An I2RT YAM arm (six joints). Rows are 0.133 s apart.
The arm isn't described. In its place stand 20 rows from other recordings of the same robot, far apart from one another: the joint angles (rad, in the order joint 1, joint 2, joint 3, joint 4, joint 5, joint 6), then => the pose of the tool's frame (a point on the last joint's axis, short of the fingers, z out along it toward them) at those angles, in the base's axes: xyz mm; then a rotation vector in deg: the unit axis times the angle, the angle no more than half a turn.
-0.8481, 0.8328, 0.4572, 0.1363, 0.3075, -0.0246 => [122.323 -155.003 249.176 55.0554 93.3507 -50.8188]
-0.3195, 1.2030, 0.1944, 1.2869, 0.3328, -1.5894 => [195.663 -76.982 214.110 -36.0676 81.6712 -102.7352]
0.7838, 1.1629, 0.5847, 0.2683, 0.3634, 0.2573 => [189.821 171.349 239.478 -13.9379 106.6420 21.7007]
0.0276, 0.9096, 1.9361, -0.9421, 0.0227, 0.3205 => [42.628 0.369 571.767 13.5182 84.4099 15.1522]
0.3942, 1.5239, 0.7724, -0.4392, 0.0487, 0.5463 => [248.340 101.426 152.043 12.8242 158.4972 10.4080]
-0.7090, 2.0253, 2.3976, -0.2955, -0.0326, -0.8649 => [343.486 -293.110 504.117 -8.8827 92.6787 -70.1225]
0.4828, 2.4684, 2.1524, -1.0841, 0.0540, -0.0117 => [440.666 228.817 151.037 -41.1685 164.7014 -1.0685]
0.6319, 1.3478, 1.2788, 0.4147, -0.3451, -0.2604 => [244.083 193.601 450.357 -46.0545 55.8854 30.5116]
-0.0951, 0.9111, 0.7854, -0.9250, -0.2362, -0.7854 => [162.820 -7.162 256.670 -54.2726 137.1898 -0.8926]
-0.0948, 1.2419, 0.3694, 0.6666, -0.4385, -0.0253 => [242.529 -7.877 192.552 -14.5669 100.1711 17.2969]
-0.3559, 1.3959, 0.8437, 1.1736, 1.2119, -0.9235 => [255.014 -130.356 346.398 54.4539 71.7997 -92.1979]
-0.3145, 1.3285, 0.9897, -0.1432, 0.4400, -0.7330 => [282.287 -107.772 295.719 -9.3545 125.0225 -61.6763]
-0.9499, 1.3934, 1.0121, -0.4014, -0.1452, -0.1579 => [179.060 -241.487 260.853 48.6528 127.0295 -21.3273]
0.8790, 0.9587, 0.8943, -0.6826, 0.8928, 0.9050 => [140.861 126.585 308.230 25.0588 112.5170 4.4612]
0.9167, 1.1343, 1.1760, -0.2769, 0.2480, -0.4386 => [162.816 198.001 397.623 -56.4966 86.2953 6.7387]
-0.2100, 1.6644, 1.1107, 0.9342, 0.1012, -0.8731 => [376.975 -84.026 339.186 -18.2493 69.4702 -57.6419]
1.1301, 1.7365, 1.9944, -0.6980, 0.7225, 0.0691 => [181.787 330.257 451.484 -31.6246 103.9868 4.8716]
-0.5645, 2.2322, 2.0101, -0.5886, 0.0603, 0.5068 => [429.579 -274.564 247.002 71.0634 116.5086 -5.6863]
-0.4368, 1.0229, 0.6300, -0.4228, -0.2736, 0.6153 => [190.724 -78.428 221.637 62.1000 121.7959 23.5425]
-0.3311, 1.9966, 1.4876, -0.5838, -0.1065, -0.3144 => [400.829 -133.785 189.796 -0.7052 152.1013 -4.0659]
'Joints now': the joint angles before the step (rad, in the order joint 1, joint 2, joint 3, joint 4, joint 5, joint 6). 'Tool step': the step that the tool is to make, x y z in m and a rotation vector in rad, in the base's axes. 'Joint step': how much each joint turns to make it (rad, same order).
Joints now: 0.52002, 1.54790, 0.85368, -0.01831, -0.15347, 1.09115
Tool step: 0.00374, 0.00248, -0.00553, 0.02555, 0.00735, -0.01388
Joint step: 0.00025, 0.02665, -0.00233, 0.03984, -0.00603, 0.02917
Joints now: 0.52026, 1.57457, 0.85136, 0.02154, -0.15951, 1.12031
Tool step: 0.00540, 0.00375, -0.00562, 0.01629, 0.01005, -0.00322
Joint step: 0.00072, 0.03594, 0.01055, 0.02762, -0.00932, 0.01740
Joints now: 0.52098, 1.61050, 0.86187, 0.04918, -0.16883, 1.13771
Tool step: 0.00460, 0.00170, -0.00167, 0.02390, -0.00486, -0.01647
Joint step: -0.00249, 0.01970, 0.00557, 0.03416, -0.00088, 0.02337
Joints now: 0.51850, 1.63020, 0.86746, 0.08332, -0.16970, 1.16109
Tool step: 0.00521, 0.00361, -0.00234, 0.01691, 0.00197, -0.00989
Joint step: 0.00151, 0.02737, 0.01511, 0.02226, -0.00087, 0.01964
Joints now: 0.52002, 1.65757, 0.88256, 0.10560, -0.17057, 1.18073
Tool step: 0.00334, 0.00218, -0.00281, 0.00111, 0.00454, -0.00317
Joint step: 0.00077, 0.02051, 0.01097, 0.00701, 0.00109, 0.00505
